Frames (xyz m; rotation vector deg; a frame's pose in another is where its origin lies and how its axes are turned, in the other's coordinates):
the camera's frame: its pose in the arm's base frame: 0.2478 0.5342 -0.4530 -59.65 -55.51 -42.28
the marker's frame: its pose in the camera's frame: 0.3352 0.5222 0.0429 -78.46 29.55 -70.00
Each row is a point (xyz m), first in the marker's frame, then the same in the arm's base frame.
Working: the marker's frame: its pose in the arm's base frame: 0.8226 0.7365 -0.3281 -65.84 -25.80 -158.93

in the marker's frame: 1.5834 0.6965 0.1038
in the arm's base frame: -0.0847 0.1315 1.0188
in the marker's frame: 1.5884 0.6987 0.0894
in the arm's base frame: -0.0975 0.1250 1.0131
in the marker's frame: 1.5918 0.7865 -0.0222
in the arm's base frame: -0.1568 0.0070 0.9610
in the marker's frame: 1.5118 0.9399 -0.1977
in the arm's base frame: -0.1865 -0.1945 0.8222
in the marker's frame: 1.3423 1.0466 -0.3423
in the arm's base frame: -0.1416 -0.3434 0.6303
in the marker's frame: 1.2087 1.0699 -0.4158
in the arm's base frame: -0.0916 -0.3905 0.4922
